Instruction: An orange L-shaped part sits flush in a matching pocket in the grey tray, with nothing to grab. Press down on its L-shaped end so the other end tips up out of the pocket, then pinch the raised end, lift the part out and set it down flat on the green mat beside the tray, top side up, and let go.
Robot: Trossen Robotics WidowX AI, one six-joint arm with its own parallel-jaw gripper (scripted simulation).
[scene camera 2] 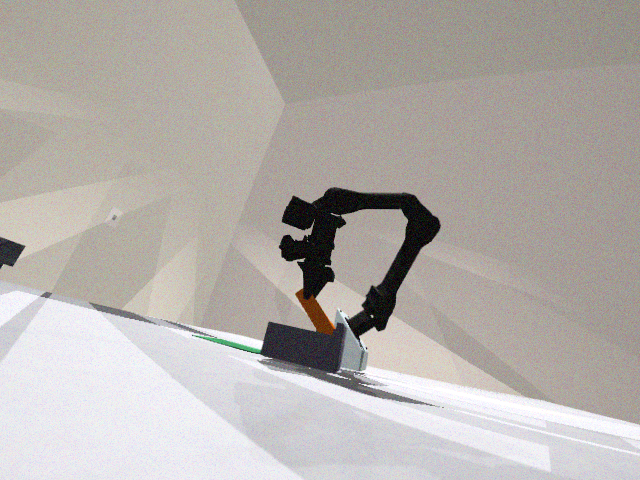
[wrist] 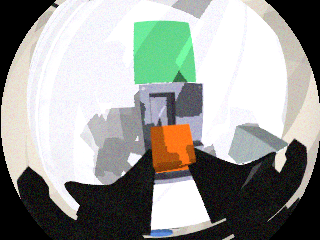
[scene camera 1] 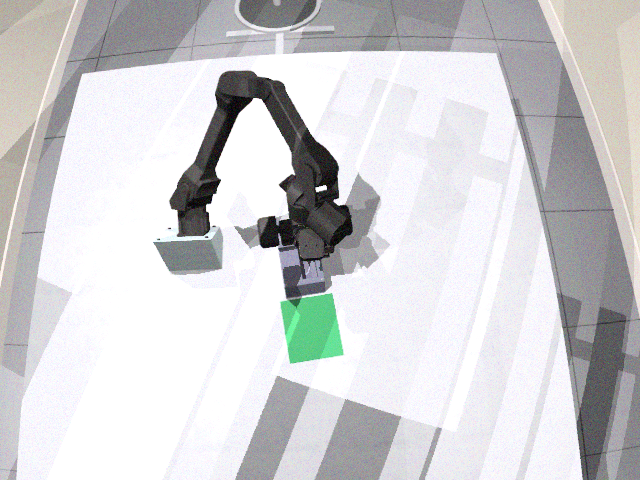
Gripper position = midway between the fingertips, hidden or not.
Observation:
In view: my gripper (scene camera 2: 307, 301) and an orange L-shaped part (scene camera 2: 318, 317).
The orange L-shaped part shows as well in the wrist view (wrist: 172, 149). My gripper also shows in the wrist view (wrist: 169, 151) and in scene camera 1 (scene camera 1: 306, 244). Scene camera 1 misses the orange L-shaped part, which is hidden by my gripper.

